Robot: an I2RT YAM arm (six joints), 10 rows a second.
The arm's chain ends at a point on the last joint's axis. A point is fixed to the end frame.
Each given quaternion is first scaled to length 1.
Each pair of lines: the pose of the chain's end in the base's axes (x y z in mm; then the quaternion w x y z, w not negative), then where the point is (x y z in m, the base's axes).
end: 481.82 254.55 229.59 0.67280 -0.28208 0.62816 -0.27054
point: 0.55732 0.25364 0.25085
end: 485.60 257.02 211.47 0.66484 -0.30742 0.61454 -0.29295
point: 0.56094 0.25808 0.23327
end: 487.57 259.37 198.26 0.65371 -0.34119 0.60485 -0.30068
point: 0.56316 0.26416 0.21867
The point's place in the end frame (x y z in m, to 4 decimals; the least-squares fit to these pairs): -0.0092 -0.0152 0.0764
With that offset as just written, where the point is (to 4 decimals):
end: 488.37 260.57 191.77 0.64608 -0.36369 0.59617 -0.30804
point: 0.5640 0.2678 0.2114
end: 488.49 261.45 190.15 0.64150 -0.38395 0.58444 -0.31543
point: 0.5639 0.2711 0.2096
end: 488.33 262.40 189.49 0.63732 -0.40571 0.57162 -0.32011
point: 0.5634 0.2749 0.2085
